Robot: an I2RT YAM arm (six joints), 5 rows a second.
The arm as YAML. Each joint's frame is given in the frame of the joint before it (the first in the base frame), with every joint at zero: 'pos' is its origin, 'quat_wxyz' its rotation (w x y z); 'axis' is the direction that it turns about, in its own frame. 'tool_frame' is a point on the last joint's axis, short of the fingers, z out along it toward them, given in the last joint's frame.
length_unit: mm
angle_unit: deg
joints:
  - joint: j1
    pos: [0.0, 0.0, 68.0]
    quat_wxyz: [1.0, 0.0, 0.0, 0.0]
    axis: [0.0, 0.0, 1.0]
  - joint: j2
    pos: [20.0, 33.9, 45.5]
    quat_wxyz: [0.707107, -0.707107, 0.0, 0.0]
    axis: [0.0, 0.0, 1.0]
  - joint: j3
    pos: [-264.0, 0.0, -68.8]
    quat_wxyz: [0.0, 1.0, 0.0, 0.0]
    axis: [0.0, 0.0, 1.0]
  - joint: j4
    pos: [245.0, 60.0, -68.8]
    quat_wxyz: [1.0, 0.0, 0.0, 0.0]
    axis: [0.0, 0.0, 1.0]
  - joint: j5
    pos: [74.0, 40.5, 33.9]
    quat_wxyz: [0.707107, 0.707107, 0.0, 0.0]
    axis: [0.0, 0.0, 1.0]
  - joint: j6
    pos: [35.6, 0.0, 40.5]
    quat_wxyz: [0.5, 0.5, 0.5, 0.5]
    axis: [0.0, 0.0, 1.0]
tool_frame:
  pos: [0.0, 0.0, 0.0]
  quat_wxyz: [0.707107, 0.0, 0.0, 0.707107]
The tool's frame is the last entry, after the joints.
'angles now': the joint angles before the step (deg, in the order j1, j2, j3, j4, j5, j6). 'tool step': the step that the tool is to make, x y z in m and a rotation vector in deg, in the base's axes. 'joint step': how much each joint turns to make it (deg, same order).
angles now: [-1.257, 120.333, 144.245, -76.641, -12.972, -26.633]
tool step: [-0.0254, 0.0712, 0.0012, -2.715, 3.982, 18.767]
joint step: [9.946, -1.366, -0.070, -7.679, -2.928, -8.960]
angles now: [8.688, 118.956, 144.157, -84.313, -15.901, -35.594]
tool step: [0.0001, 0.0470, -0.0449, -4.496, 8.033, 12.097]
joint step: [6.510, 1.644, -7.327, -1.587, 0.043, -6.473]
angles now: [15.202, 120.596, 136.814, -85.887, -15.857, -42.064]
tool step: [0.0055, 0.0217, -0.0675, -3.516, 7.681, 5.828]
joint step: [2.671, 0.947, -13.961, 5.598, 0.285, -3.492]
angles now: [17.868, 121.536, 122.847, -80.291, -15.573, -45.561]
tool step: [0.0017, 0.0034, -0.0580, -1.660, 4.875, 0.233]
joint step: [0.373, 0.991, -11.480, 7.357, 0.087, 0.133]
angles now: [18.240, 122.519, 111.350, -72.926, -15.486, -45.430]
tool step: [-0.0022, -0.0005, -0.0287, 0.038, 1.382, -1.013]
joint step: [-0.001, -0.005, -6.504, 5.494, -0.371, 1.092]
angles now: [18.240, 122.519, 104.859, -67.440, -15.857, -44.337]
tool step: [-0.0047, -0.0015, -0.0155, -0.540, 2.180, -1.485]
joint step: [0.001, -0.001, -3.488, 1.673, -0.066, 1.553]
